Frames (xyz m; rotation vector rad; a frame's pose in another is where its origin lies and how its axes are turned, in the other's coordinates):
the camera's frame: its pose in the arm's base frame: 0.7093 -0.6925 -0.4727 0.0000 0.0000 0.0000
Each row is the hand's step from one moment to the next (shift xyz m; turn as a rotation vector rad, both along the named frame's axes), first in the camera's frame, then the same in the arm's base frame.
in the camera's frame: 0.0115 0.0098 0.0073 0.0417 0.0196 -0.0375
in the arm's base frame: 0.0115 0.0098 0.0073 0.0417 0.0196 -0.0375
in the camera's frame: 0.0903 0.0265 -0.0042 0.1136 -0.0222 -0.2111
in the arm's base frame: 0.0903 0.0265 -0.0042 0.1136 -0.0222 -0.2111
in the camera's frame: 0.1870 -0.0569 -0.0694 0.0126 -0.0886 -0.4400
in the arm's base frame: 0.1870 -0.0569 -0.0694 0.0126 -0.0886 -0.4400
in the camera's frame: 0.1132 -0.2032 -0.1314 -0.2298 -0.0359 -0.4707
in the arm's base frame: 0.1132 -0.2032 -0.1314 -0.2298 -0.0359 -0.4707
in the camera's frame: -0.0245 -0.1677 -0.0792 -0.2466 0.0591 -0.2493
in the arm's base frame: -0.0245 -0.1677 -0.0792 -0.2466 0.0591 -0.2493
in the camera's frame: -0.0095 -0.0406 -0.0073 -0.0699 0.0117 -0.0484
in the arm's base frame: -0.0095 -0.0406 -0.0073 -0.0699 0.0117 -0.0484
